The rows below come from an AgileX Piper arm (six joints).
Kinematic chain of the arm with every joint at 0, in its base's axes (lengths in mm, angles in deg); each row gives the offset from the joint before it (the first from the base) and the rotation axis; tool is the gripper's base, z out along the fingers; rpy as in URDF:
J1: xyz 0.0 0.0 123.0 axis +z
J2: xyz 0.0 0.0 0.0 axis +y
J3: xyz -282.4 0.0 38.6 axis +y
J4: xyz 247.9 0.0 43.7 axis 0.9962 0 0.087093
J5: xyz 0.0 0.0 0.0 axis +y
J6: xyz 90.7 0.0 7.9 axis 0.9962 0 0.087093
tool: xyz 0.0 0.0 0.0 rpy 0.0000 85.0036 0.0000
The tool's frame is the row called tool.
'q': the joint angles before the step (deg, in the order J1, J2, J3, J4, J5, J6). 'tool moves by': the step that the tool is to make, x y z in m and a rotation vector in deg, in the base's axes. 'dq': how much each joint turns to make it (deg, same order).
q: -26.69, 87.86, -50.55, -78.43, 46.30, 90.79
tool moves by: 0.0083, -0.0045, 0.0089, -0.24, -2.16, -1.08
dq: 0.00, 0.98, -3.17, 1.24, 0.55, -0.05
